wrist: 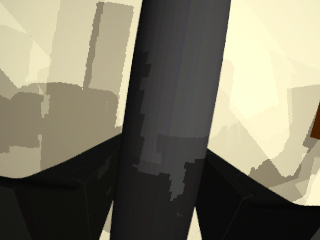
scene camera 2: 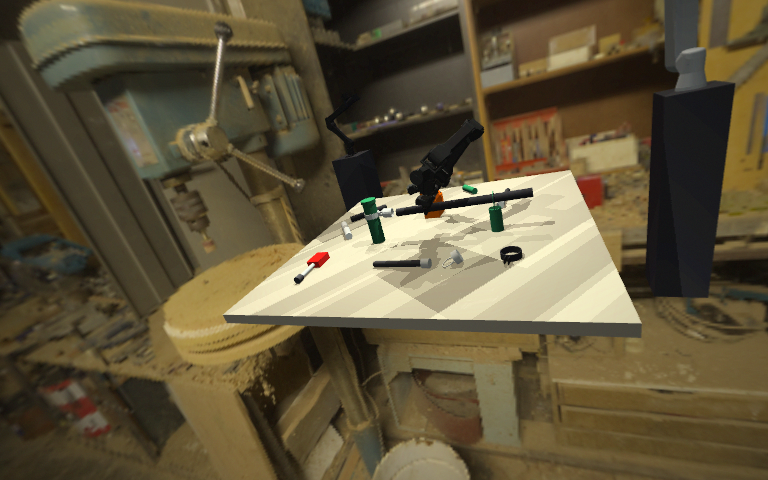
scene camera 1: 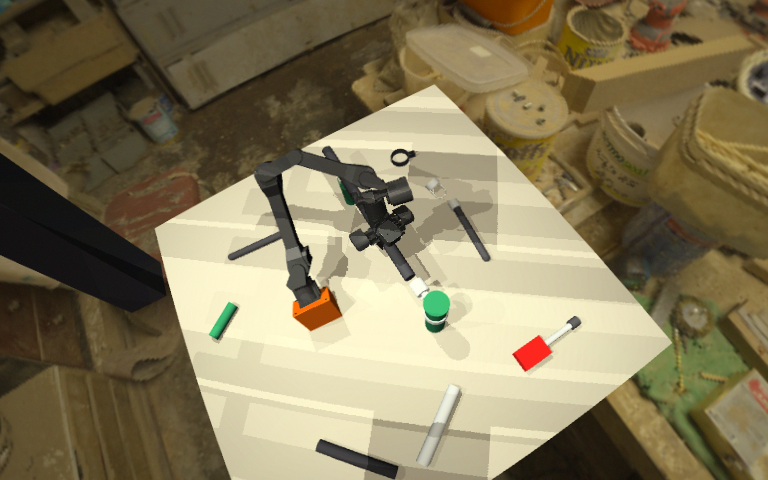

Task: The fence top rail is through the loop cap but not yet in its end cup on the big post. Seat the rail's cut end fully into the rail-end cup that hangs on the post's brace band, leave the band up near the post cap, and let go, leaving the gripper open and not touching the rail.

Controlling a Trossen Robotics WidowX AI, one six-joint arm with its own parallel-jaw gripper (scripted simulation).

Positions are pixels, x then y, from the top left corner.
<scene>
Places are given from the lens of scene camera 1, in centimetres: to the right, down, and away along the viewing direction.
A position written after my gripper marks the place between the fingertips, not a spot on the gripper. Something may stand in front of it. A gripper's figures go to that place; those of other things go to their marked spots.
my gripper [scene camera 1: 387, 245]: 1, 2, 111
dark top rail [scene camera 1: 405, 270]: 6, 8, 103
green post [scene camera 1: 436, 304]: 13, 16, 92
</scene>
